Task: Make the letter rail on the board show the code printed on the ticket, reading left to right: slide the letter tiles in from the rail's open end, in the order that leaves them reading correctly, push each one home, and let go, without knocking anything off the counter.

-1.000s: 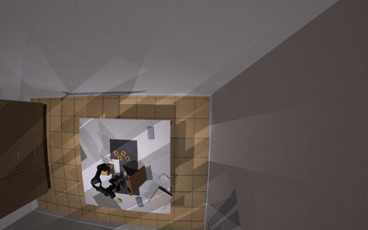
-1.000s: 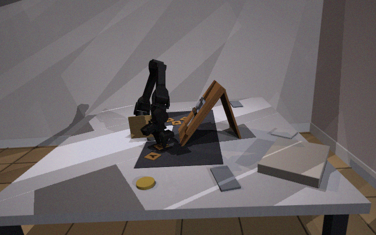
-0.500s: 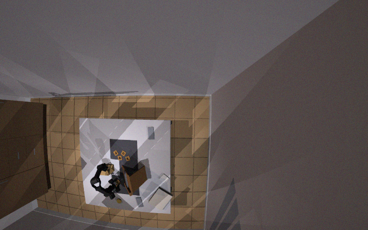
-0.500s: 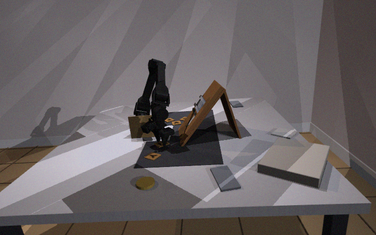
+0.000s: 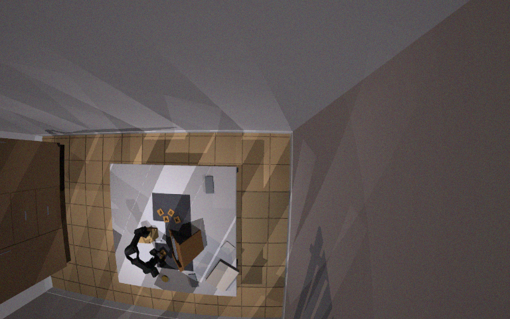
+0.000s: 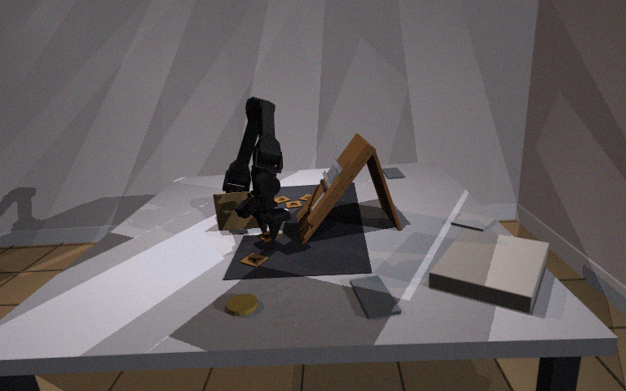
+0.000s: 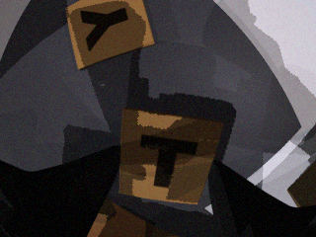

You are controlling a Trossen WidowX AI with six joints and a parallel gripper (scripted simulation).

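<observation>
My gripper tip is 14 cm short of the white ticket, 12 cm to the right of it and 6 cm below it. Round my gripper tip: letter tile (right at my gripper tip); then yellow disc (2 cm ahead, 31 cm to the right, 2 cm below); then dark mat (4 cm ahead, 20 cm to the left, 3 cm below).
</observation>
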